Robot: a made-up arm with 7 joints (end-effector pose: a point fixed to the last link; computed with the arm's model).
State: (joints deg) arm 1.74 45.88 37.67 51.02 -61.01 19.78 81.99
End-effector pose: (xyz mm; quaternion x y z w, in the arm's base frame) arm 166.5 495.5 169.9 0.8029 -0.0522 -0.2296 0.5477
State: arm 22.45 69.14 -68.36 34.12 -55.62 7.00 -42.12
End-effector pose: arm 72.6 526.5 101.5 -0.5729 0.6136 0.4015 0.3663
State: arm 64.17 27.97 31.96 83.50 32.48 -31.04 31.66
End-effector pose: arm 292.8 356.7 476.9 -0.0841 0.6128 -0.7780 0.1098
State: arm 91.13 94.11 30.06 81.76 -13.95 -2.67 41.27
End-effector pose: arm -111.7 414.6 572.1 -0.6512 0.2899 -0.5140 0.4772
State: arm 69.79 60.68 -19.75 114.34 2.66 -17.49 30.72
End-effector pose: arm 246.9 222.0 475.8 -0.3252 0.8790 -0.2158 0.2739
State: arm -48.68 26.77 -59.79 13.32 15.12 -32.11 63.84
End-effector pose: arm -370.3 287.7 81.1 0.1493 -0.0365 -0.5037 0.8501
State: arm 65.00 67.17 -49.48 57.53 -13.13 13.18 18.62
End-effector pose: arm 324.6 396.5 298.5 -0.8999 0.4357 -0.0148 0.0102
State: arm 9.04 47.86 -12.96 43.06 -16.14 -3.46 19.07
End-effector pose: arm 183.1 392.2 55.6 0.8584 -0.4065 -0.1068 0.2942
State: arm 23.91 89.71 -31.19 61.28 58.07 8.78 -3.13
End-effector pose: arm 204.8 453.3 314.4 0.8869 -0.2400 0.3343 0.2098
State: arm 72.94 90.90 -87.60 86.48 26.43 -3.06 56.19
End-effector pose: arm 228.0 395.6 251.9 0.6278 -0.6027 -0.2390 0.4308
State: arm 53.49 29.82 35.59 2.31 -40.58 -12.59 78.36
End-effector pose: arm 366.2 377.9 114.3 0.4895 -0.4946 0.0694 0.7149
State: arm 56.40 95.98 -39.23 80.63 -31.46 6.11 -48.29
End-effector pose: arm 212.0 468.9 374.0 -0.5946 0.4064 -0.2056 0.6625
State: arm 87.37 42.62 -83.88 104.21 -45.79 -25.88 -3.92
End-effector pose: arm 368.6 103.9 313.1 -0.0752 0.9118 -0.0334 0.4022
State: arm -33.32 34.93 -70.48 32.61 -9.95 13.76 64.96
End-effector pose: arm -251.3 260.5 8.8 0.1628 0.0088 -0.7863 0.5959
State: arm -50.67 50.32 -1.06 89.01 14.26 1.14 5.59
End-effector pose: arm -9.4 288.7 94.5 0.7854 -0.3660 -0.0541 0.4962
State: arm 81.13 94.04 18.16 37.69 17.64 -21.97 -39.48
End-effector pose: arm 11.7 568.0 534.3 -0.2637 -0.0863 -0.8413 0.4640
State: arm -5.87 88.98 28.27 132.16 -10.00 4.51 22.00
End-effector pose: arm 169.7 239.3 418.6 -0.5398 0.8019 0.0065 0.2559
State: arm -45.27 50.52 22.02 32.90 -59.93 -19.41 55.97
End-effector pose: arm -108.9 516.2 121.1 0.5231 -0.1206 -0.6820 0.4967
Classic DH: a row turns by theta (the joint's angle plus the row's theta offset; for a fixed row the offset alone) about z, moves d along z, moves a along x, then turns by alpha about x. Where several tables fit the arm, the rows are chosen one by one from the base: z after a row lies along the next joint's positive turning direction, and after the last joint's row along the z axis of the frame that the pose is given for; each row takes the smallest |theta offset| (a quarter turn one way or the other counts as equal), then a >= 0, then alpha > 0; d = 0 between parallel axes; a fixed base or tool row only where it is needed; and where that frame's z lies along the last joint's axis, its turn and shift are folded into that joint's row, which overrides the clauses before.
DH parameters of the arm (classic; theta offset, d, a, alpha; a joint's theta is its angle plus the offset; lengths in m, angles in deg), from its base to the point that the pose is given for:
base (fixed): 0 0.379 0.015 90
joint 1: -90 -0.12 0.001 -90
joint 2: 90 -0.039 0.013 -90
joint 3: -90 -0.265 0.026 90
joint 4: 0 0.017 -0.004 -90
joint 5: 0 -0.266 0.027 -90
joint 6: -90 -0.039 0.019 90
joint 7: -12.61 0.0213 0.028 84.44
tool (fixed): -101.3 -0.0032 0 0

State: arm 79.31 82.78 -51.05 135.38 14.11 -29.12 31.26
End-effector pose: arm 205.3 200.7 394.5 -0.1686 0.9693 0.0226 0.1773
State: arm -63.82 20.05 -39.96 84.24 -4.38 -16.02 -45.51
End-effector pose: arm -256.2 22.3 122.3 0.8021 -0.2492 0.0757 0.5375
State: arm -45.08 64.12 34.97 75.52 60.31 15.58 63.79
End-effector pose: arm 135.9 459.3 256.0 0.5340 -0.3576 0.1718 0.7466
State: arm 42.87 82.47 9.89 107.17 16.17 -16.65 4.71
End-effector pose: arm 187.9 315.5 500.9 -0.4260 0.7483 -0.4184 0.2890
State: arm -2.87 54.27 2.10 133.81 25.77 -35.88 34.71
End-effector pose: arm 179.4 187.4 288.9 0.1146 -0.9465 0.2456 0.1754
